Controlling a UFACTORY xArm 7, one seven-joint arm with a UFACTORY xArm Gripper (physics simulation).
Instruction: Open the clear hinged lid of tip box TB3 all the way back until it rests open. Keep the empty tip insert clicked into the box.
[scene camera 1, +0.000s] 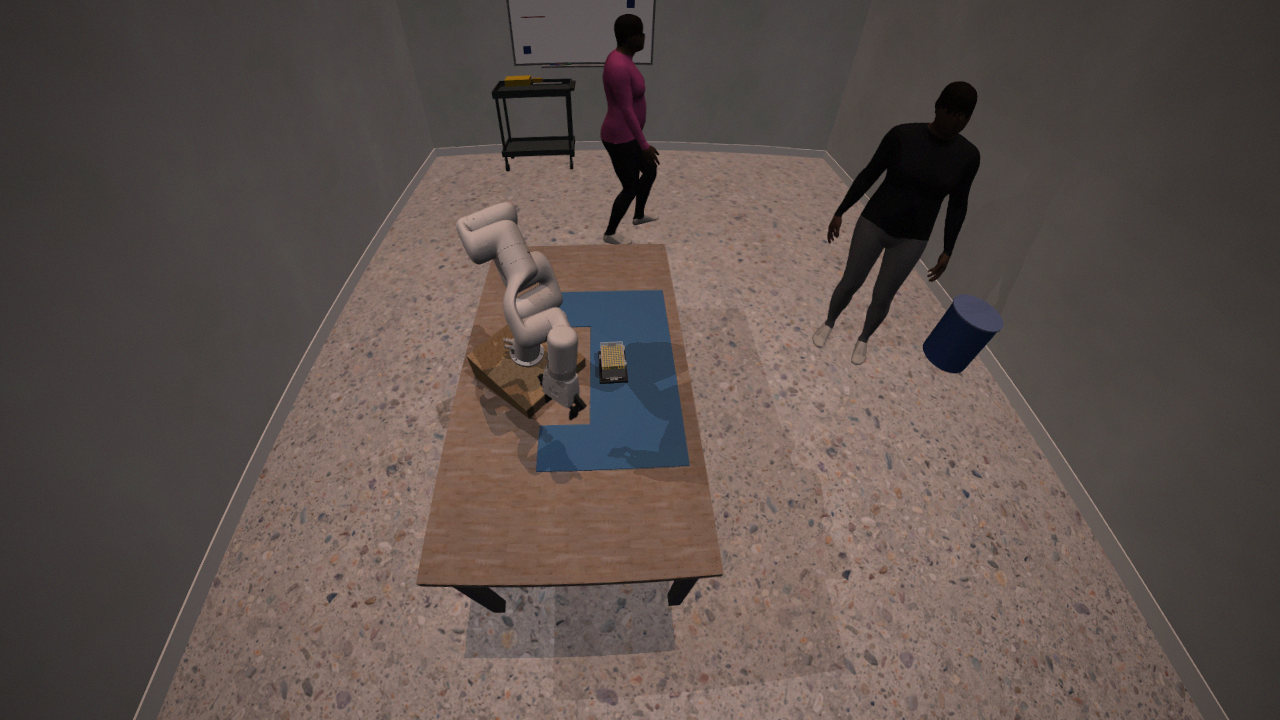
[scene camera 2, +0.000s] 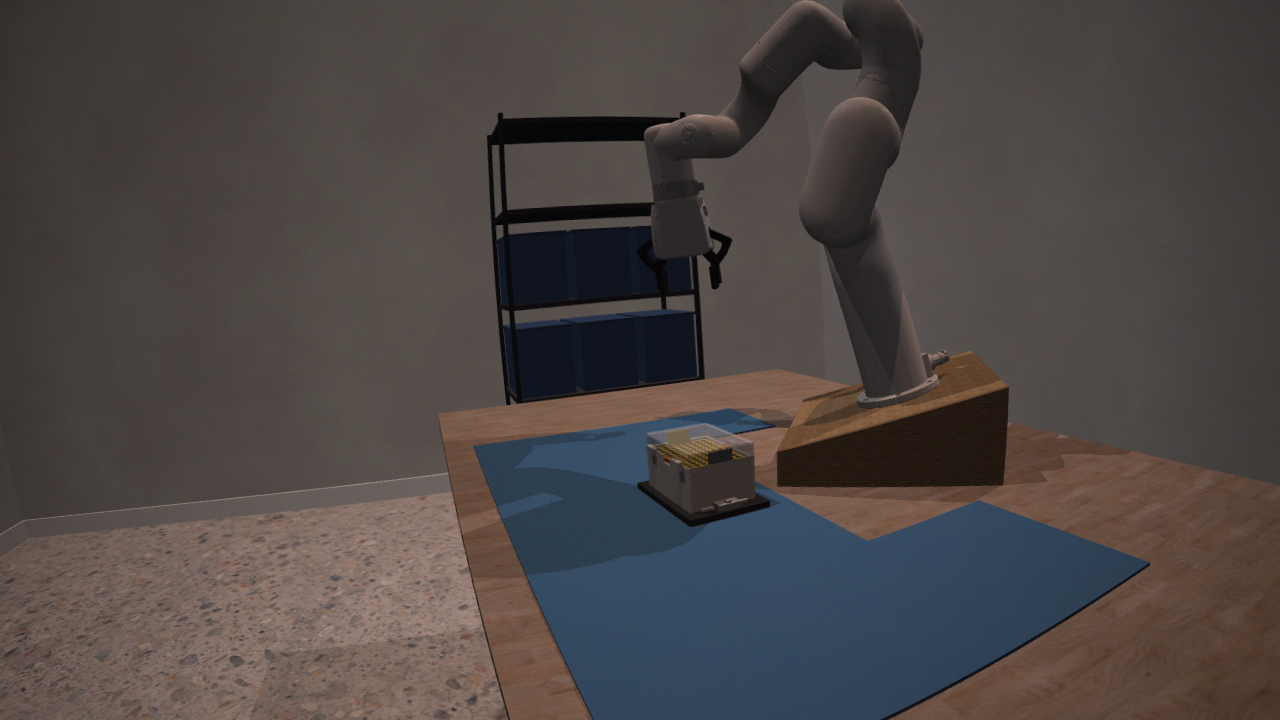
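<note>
A white tip box stands upright on a dark base plate on the blue mat. Its clear lid is down over the box in the scene camera 2 view. A yellow dotted insert sits inside the box, under the lid. Lettering that would name the box cannot be read. My gripper is open and empty, with its fingers pointing down. It is in the air well above the table, apart from the box, toward the near side of it in the scene camera 1 view.
The blue mat lies on the wooden table. My arm stands on a sloped wooden block beside the mat. A black shelf rack with blue bins stands behind the table. Two people stand on the floor.
</note>
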